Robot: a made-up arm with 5 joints. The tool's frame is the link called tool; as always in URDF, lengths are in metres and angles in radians.
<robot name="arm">
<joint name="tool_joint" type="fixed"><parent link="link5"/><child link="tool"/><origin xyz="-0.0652 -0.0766 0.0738" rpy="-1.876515 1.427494 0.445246"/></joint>
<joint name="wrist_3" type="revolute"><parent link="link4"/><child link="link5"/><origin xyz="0.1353 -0.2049 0.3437"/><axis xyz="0 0 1"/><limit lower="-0.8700" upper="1.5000" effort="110" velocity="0.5"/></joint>
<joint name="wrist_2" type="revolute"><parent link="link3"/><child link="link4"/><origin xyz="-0.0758 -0.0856 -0.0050"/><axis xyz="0.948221 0.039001 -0.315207"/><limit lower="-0.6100" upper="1.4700" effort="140" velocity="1.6"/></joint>
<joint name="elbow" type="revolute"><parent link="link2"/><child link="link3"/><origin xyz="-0.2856 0.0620 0.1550"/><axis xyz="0 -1 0"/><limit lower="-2.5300" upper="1.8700" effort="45" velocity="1.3"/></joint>
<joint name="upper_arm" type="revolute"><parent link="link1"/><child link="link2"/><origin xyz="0.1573 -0.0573 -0.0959"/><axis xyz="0.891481 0.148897 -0.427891"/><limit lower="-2.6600" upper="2.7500" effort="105" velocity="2.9"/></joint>
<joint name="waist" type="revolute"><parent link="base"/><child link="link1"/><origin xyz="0.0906 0.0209 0.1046"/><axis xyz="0 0 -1"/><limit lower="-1.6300" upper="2.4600" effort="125" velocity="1.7"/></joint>
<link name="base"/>
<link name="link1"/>
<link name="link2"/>
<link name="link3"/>
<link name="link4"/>
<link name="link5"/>
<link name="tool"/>
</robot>
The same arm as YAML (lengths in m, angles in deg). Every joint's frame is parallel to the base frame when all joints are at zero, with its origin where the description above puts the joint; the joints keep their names.
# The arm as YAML. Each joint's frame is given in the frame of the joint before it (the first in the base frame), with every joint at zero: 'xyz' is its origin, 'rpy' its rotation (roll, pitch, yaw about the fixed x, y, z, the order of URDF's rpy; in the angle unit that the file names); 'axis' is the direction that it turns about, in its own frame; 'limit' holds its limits. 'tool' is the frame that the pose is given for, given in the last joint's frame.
units:
  length: m
  angle: deg
joints:
  - name: waist
    type: revolute
    origin:
      xyz: [0.0906, 0.0209, 0.1046]
      rpy: [0.0, 0.0, 0.0]
    axis: [0.0, 0.0, -1.0]
    limit:
      lower: -93.39
      upper: 140.95
  - name: upper_arm
    type: revolute
    origin:
      xyz: [0.1573, -0.0573, -0.0959]
      rpy: [0.0, 0.0, 0.0]
    axis: [0.891481, 0.148897, -0.427891]
    limit:
      lower: -152.41
      upper: 157.56
  - name: elbow
    type: revolute
    origin:
      xyz: [-0.2856, 0.062, 0.155]
      rpy: [0.0, 0.0, 0.0]
    axis: [0.0, -1.0, 0.0]
    limit:
      lower: -144.96
      upper: 107.14
  - name: wrist_2
    type: revolute
    origin:
      xyz: [-0.0758, -0.0856, -0.005]
      rpy: [0.0, 0.0, 0.0]
    axis: [0.948221, 0.039001, -0.315207]
    limit:
      lower: -34.95
      upper: 84.22
  - name: wrist_3
    type: revolute
    origin:
      xyz: [0.1353, -0.2049, 0.3437]
      rpy: [0.0, 0.0, 0.0]
    axis: [0.0, 0.0, 1.0]
    limit:
      lower: -49.85
      upper: 85.94
tool:
  origin:
    xyz: [-0.0652, -0.0766, 0.0738]
    rpy: [-107.52, 81.79, 25.51]

